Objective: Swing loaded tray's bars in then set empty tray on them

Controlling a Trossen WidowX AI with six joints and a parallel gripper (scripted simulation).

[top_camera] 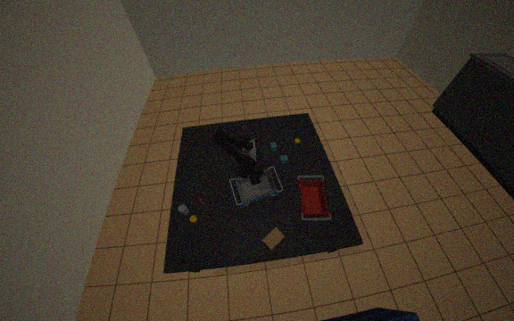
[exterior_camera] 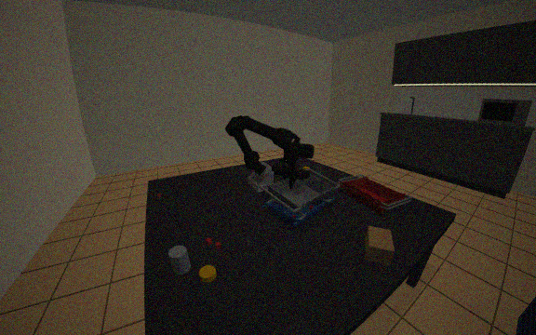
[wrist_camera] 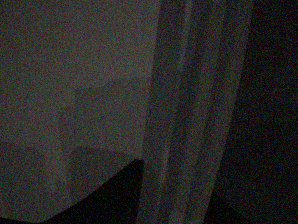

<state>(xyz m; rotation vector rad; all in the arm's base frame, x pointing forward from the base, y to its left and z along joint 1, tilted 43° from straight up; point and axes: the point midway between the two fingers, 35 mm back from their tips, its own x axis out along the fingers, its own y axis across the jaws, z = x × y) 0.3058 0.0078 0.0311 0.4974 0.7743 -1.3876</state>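
Now: gripper tip 7 cm short of the grey tray, 1 cm to the right of it and 2 cm below it. Round my gripper tip: white disc: 14 cm ahead, 52 cm to the right, 7 cm below; then tan box: 43 cm ahead, 8 cm to the left, 7 cm below.
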